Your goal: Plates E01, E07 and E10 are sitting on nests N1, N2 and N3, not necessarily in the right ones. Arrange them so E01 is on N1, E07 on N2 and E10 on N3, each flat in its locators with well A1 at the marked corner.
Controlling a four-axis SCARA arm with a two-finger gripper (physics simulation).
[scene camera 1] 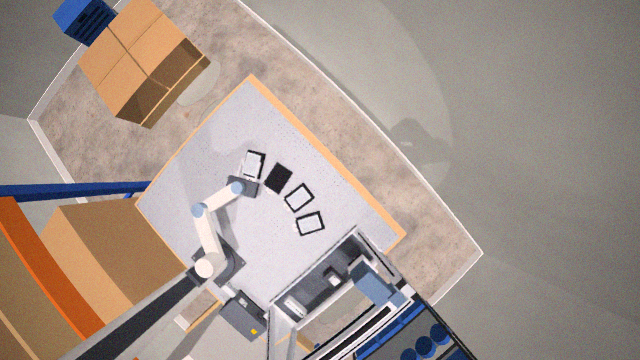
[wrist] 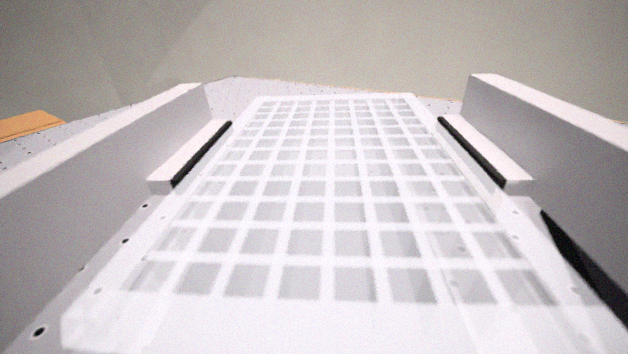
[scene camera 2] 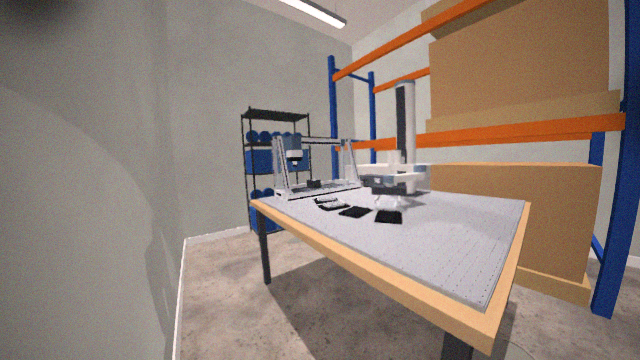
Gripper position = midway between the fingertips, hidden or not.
Note:
In view: the gripper [wrist: 331, 104] and a plate E01 [wrist: 354, 216].

